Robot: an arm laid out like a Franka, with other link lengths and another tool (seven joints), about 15 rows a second.
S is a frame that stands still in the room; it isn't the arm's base.
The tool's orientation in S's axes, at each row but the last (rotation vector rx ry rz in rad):
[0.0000, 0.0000, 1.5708]
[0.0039, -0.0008, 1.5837]
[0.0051, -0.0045, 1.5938]
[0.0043, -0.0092, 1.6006]
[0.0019, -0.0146, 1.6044]
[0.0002, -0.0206, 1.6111]
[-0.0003, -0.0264, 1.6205]
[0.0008, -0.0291, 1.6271]
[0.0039, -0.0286, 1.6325]
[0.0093, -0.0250, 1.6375]
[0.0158, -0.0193, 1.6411]
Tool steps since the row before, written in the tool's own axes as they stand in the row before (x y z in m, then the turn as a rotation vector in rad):
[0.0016, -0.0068, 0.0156, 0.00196, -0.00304, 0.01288]
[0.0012, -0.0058, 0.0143, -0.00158, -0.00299, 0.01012]
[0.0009, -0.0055, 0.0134, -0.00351, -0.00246, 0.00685]
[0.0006, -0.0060, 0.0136, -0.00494, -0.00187, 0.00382]
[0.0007, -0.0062, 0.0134, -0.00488, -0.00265, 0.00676]
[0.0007, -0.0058, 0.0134, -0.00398, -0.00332, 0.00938]
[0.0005, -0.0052, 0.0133, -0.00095, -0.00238, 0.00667]
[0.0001, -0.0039, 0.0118, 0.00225, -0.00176, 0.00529]
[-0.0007, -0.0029, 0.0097, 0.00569, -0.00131, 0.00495]
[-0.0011, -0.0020, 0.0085, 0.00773, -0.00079, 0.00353]
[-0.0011, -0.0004, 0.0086, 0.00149, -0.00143, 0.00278]
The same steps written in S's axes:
[0.0068, 0.0016, 0.0156, 0.00304, 0.00196, 0.01288]
[0.0058, 0.0012, 0.0143, 0.00303, -0.00157, 0.01011]
[0.0055, 0.0009, 0.0134, 0.00254, -0.00349, 0.00683]
[0.0059, 0.0007, 0.0136, 0.00201, -0.00491, 0.00378]
[0.0061, 0.0008, 0.0135, 0.00276, -0.00486, 0.00673]
[0.0056, 0.0008, 0.0135, 0.00336, -0.00397, 0.00937]
[0.0049, 0.0005, 0.0134, 0.00231, -0.00094, 0.00669]
[0.0037, 0.0001, 0.0119, 0.00154, 0.00224, 0.00536]
[0.0028, -0.0007, 0.0097, 0.00088, 0.00565, 0.00508]
[0.0020, -0.0012, 0.0085, 0.00024, 0.00769, 0.00370]
[0.0005, -0.0013, 0.0086, 0.00132, 0.00152, 0.00282]

